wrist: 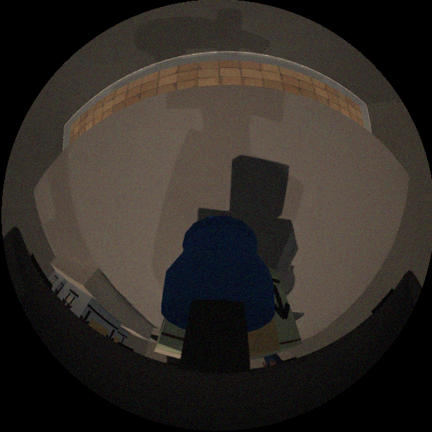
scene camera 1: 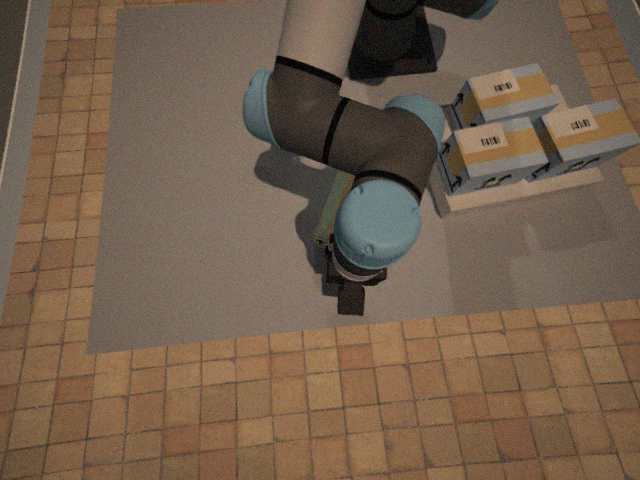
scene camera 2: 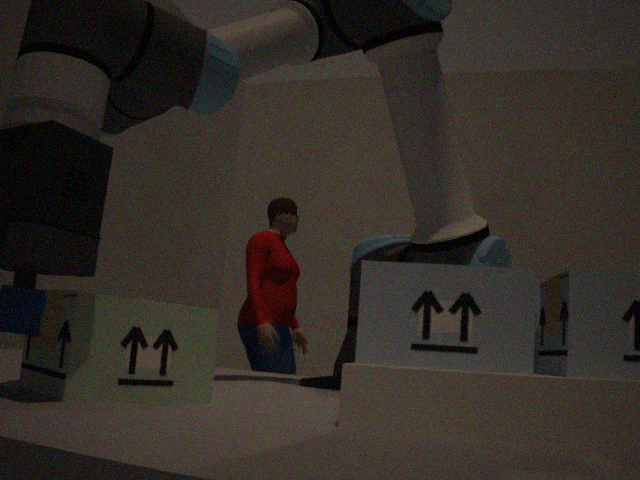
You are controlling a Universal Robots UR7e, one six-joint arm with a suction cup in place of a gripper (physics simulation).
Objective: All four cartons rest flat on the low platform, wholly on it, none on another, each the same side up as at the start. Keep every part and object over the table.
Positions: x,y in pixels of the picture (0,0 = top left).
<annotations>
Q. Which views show the suction cup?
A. The wrist view and scene camera 2 only.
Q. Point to a blue carton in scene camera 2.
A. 469,318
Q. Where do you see a low platform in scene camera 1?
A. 523,191
</annotations>
